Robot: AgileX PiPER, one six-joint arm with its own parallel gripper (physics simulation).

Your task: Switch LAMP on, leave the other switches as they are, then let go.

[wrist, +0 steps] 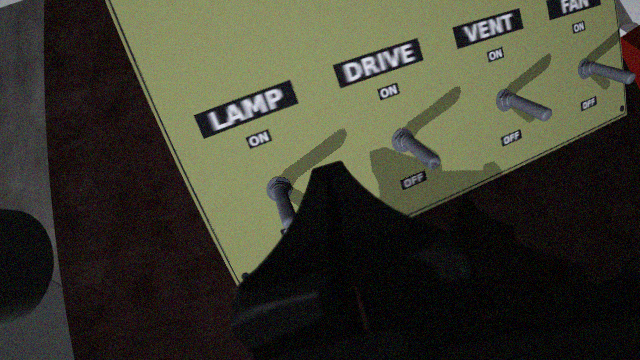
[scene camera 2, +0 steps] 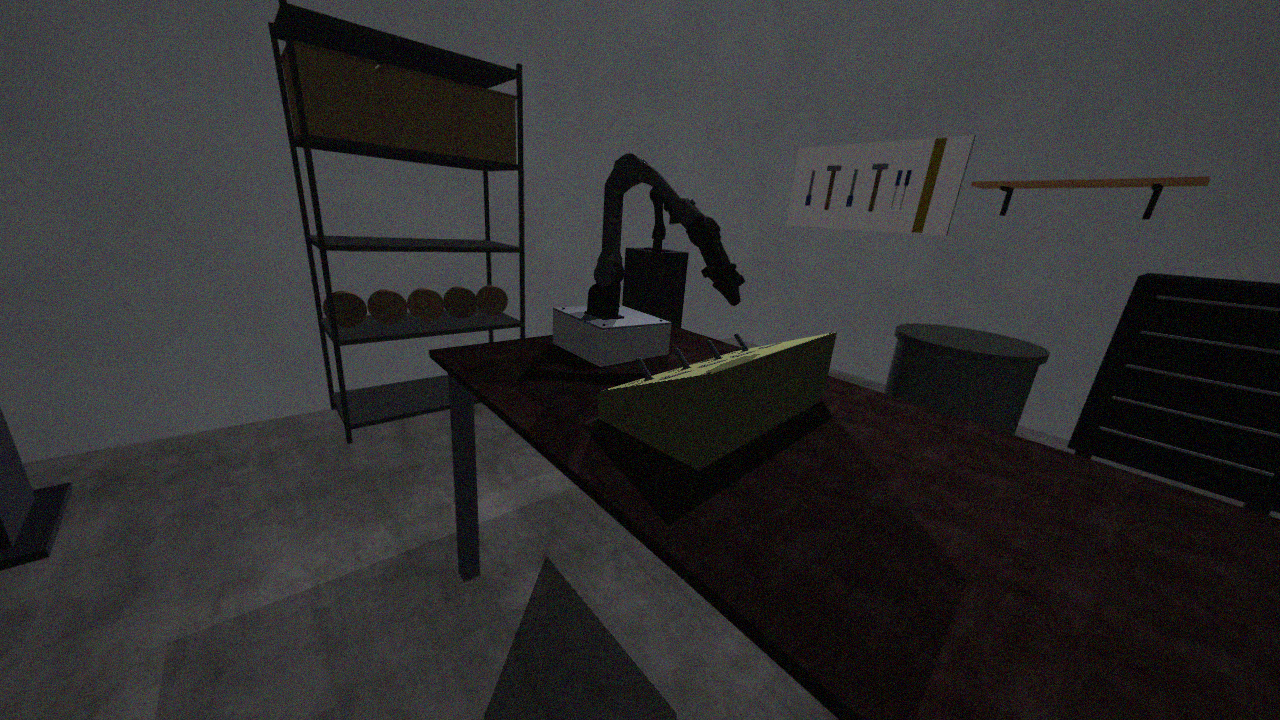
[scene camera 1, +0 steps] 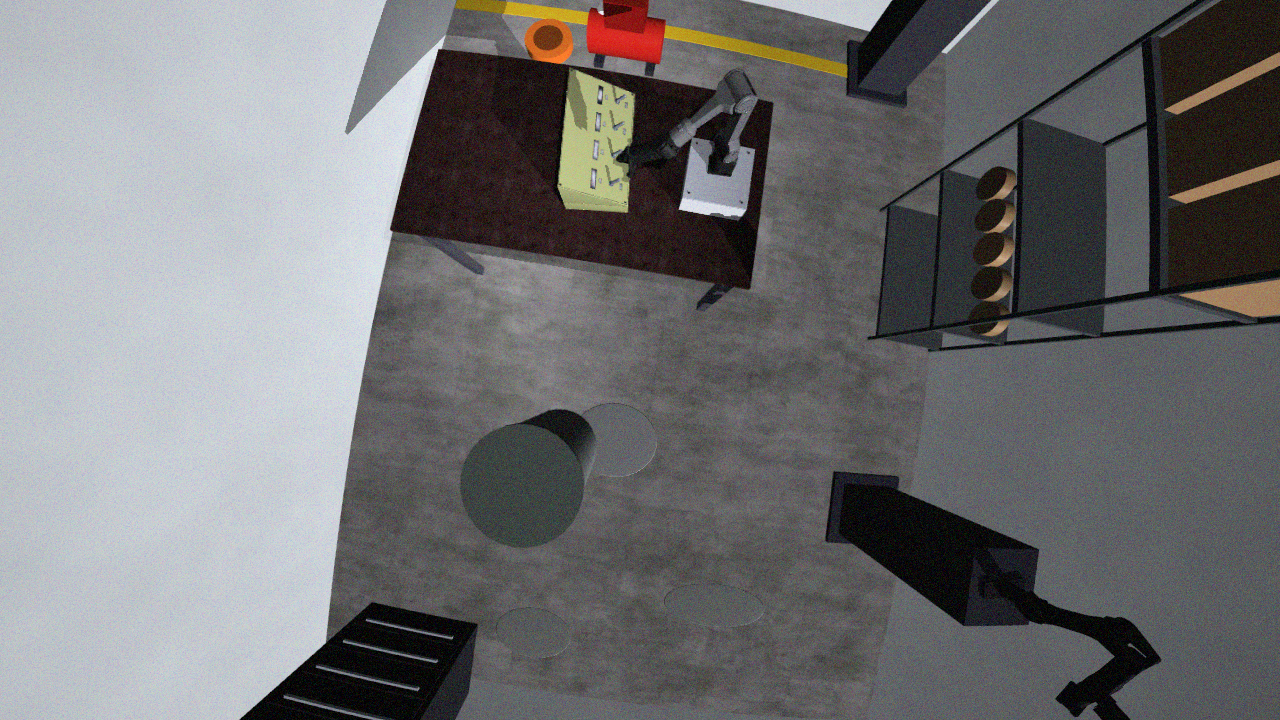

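The sloped yellow-green panel (scene camera 1: 577, 192) (scene camera 2: 716, 420) (wrist: 165, 60) carries a row of LAMP, DRIVE, VENT and FAN switches. The LAMP lever (scene camera 1: 612, 176) (scene camera 2: 741, 342) (wrist: 284, 205) leans down, away from its ON label; its OFF label is hidden. The DRIVE lever (wrist: 420, 151), VENT lever (wrist: 527, 106) and FAN lever (wrist: 610, 73) also lean to the OFF side. My gripper (scene camera 1: 623, 157) (scene camera 2: 735, 300) (wrist: 332, 182) is shut and empty, above the panel. In the wrist view its fingertips show just right of the LAMP lever and its dark body borders the lever's tip; contact cannot be told.
The panel stands on the dark red-brown table (scene camera 1: 483, 179) (scene camera 2: 850, 573) (wrist: 125, 200), beside the white arm base (scene camera 1: 716, 192) (scene camera 2: 608, 344). A red tank (scene camera 1: 626, 37) and an orange pot (scene camera 1: 548, 53) are beyond the table edge. A shelf rack (scene camera 2: 520, 214) stands by the wall.
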